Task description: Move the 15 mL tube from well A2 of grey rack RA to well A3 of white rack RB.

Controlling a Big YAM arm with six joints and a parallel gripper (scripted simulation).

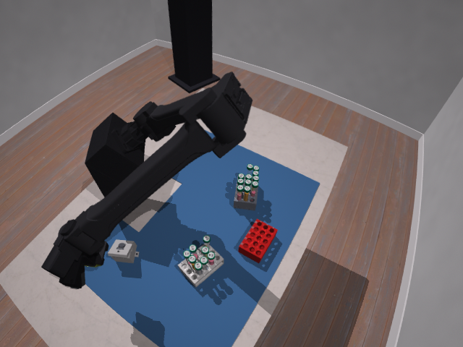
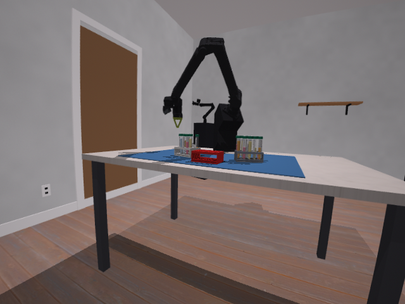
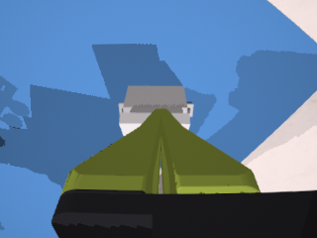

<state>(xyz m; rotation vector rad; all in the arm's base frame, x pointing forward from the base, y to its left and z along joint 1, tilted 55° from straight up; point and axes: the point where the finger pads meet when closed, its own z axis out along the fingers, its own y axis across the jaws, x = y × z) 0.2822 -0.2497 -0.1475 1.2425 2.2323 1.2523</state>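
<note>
The grey done button box lies 8 cm behind my hand, 7 cm to the left of it and 14 cm below it. The rest, counted from my hand: tube (12 cm ahead, 31 cm to the left, 11 cm below); then grey rack RA (2 cm ahead, 58 cm to the left, 15 cm below); then white rack RB (14 cm ahead, 26 cm to the left, 15 cm below).
</note>
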